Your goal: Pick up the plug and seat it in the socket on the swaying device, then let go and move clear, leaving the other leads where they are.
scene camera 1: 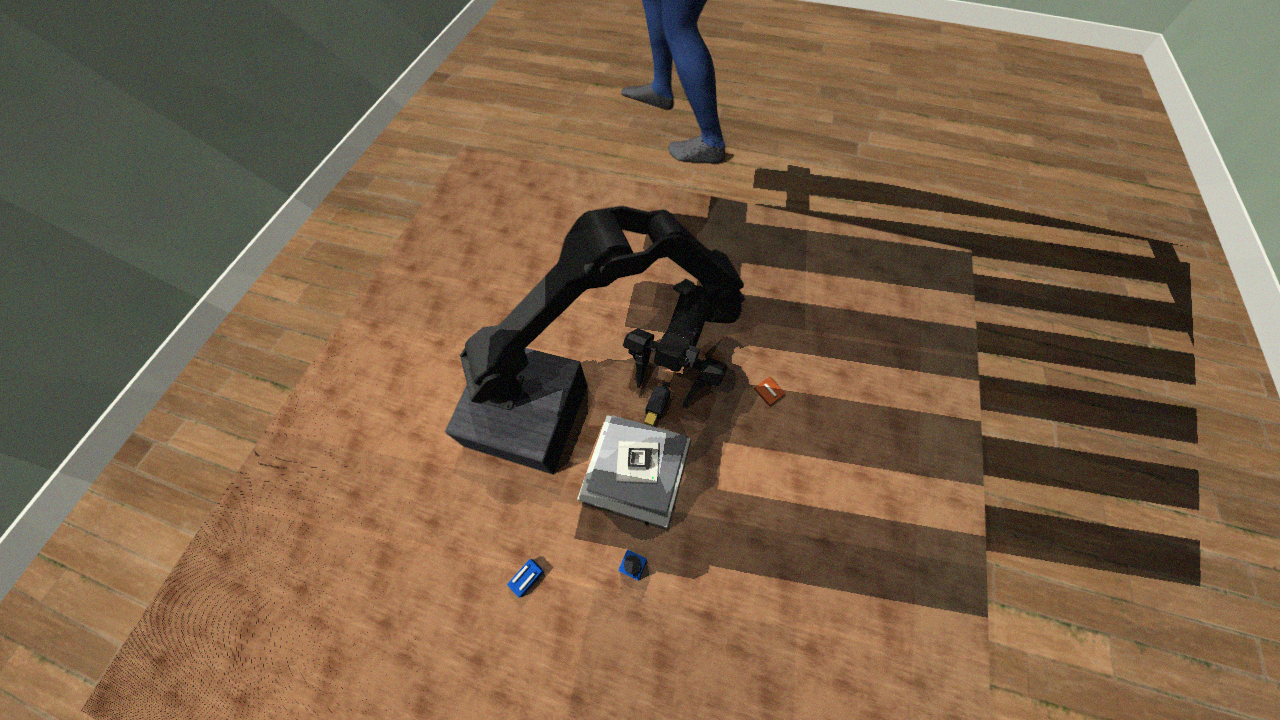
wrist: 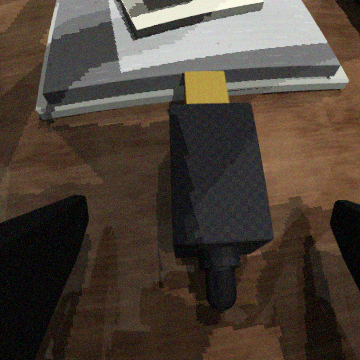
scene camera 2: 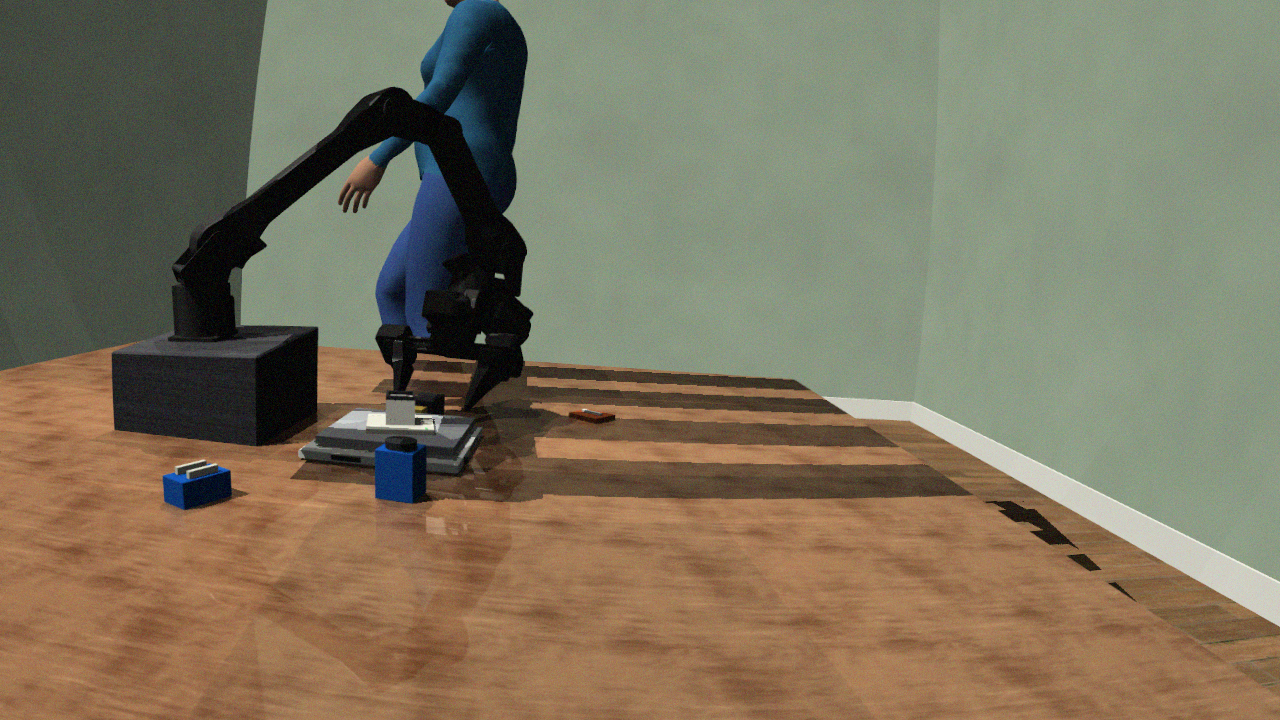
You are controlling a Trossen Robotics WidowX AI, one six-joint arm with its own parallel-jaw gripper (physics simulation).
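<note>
The black plug with a yellow tip lies on the table top, its tip pointing at the near edge of the grey-and-white device. A square socket stands up from a cream plate on the device; in the wrist view the socket is mostly cut off at the top. My gripper is open, pointing down, with one finger to each side of the plug's rear part. Both fingers stand apart from the plug. Their exact height above the table is hard to tell.
A blue block with two pale bars and a blue block with a black round top lie beyond the device. An orange block lies to the gripper's right. A person stands behind the arm.
</note>
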